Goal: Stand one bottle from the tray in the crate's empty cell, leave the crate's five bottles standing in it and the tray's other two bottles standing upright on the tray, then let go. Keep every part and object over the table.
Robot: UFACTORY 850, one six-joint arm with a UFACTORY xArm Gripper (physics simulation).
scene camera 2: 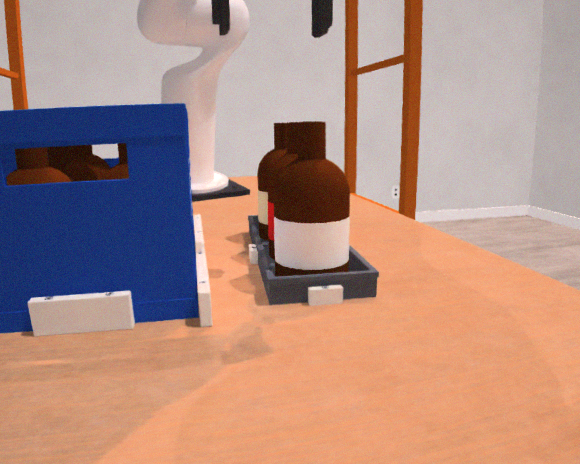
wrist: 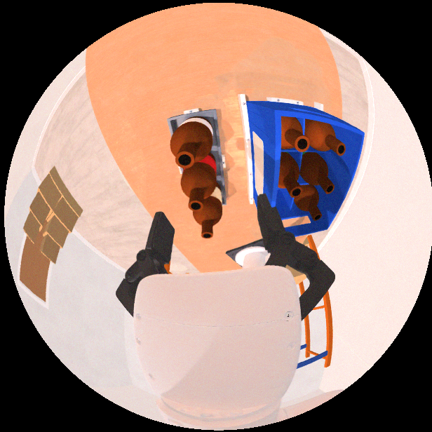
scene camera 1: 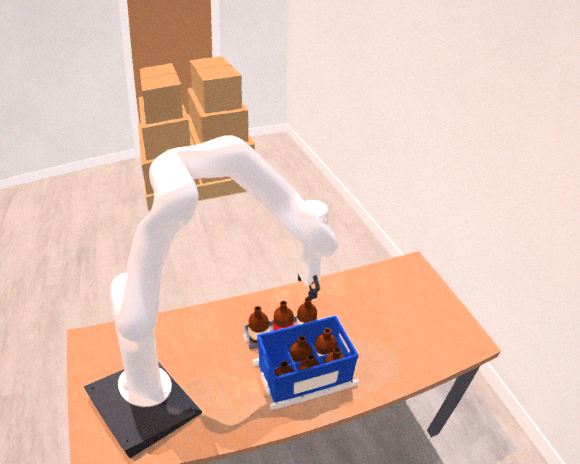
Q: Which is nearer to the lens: the cream-labelled bottle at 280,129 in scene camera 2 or the pale-labelled bottle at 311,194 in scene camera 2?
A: The pale-labelled bottle.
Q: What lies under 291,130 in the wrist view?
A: A cream-labelled bottle.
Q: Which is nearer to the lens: the red-labelled bottle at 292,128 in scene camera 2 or the cream-labelled bottle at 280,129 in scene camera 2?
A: The red-labelled bottle.
